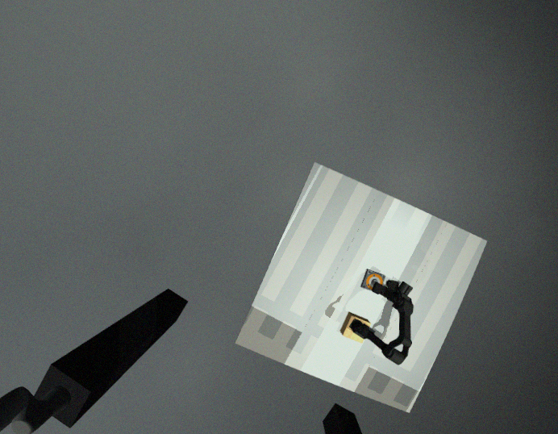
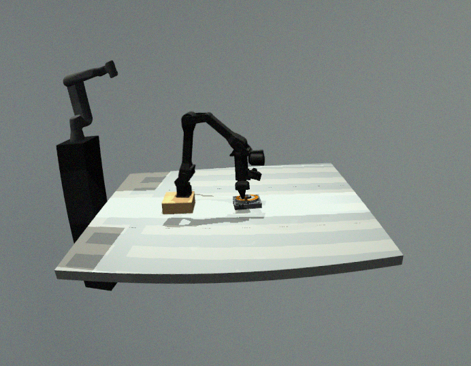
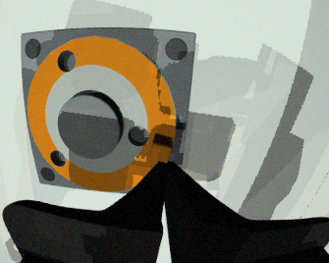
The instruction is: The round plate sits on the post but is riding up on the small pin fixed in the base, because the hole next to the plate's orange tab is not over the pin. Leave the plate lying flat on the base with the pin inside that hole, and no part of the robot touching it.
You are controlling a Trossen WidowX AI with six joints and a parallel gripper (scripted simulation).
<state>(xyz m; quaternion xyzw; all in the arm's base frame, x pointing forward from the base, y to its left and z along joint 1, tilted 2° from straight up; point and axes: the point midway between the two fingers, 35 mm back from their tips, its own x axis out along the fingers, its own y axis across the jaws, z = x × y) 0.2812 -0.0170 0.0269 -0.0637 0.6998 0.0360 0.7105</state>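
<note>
My gripper tip is now 10 mm short of the round plate, 30 mm to the right of it and 10 mm above it. The rest, counted from my gripper tip: square grey base (10 mm ahead, 50 mm to the left, 20 mm below).
</note>
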